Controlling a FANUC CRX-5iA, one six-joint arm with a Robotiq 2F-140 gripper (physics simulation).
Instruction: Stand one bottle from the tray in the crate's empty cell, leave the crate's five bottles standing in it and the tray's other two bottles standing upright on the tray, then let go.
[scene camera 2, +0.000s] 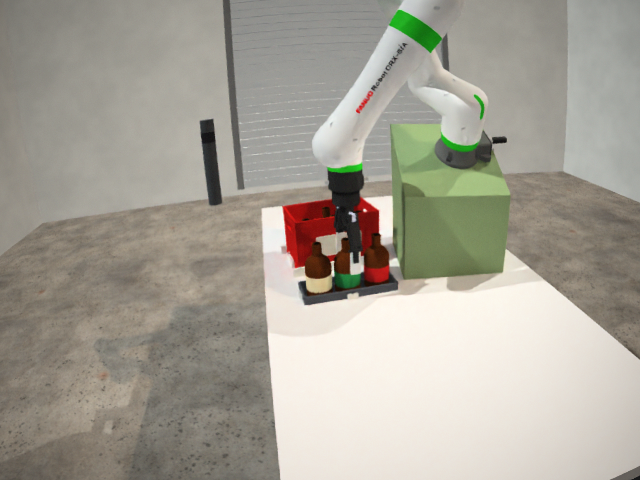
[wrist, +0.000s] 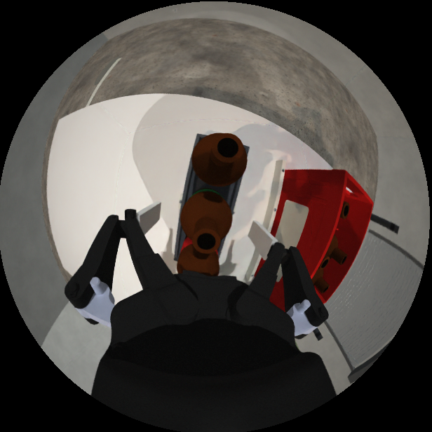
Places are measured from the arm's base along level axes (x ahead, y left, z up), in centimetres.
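Pixels of known places: gripper, fingertip midpoint: (scene camera 2: 347, 262); arm's base, origin of the base link: (scene camera 2: 456, 153).
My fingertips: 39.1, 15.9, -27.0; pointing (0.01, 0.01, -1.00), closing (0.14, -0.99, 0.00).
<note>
Ahead of a thing's pixels: the offset from my fingertips to its middle, as dx, dy, dz. "pt": to the spot under its first point. Level surfaces: height alone.
Three brown bottles stand upright in a row on the dark tray {pt +5.9, +5.7, -7.4} (scene camera 2: 330, 297) (wrist: 242, 162): a cream-label bottle {+8.6, +1.2, -0.5} (scene camera 2: 317, 270) (wrist: 220, 162), a green-label bottle {+0.3, +0.1, -0.5} (scene camera 2: 341, 265) (wrist: 206, 215) in the middle and a red-label bottle {-8.5, -1.4, -0.5} (scene camera 2: 376, 260) (wrist: 197, 263). My gripper (scene camera 2: 348, 258) (wrist: 206, 219) is open and empty, pointing down, its fingers on opposite sides of the green-label bottle, with gaps in the wrist view. One finger overlaps that bottle in the scene view; the other is hidden. The red crate {+2.3, -24.2, +0.0} (scene camera 2: 305, 238) (wrist: 312, 200) stands behind the tray, with several bottle necks {+3.1, -28.5, +4.9} (scene camera 2: 326, 212) (wrist: 339, 253) inside. Its empty cell cannot be made out.
The crate's near wall rises close to one finger in the wrist view. A green pedestal (scene camera 2: 454, 232) carrying the arm stands right of the tray and crate. The white table {dz -8.8} (scene camera 2: 439, 361) (wrist: 90, 165) ends just left of them. A dark post (scene camera 2: 211, 165) is beyond the table.
</note>
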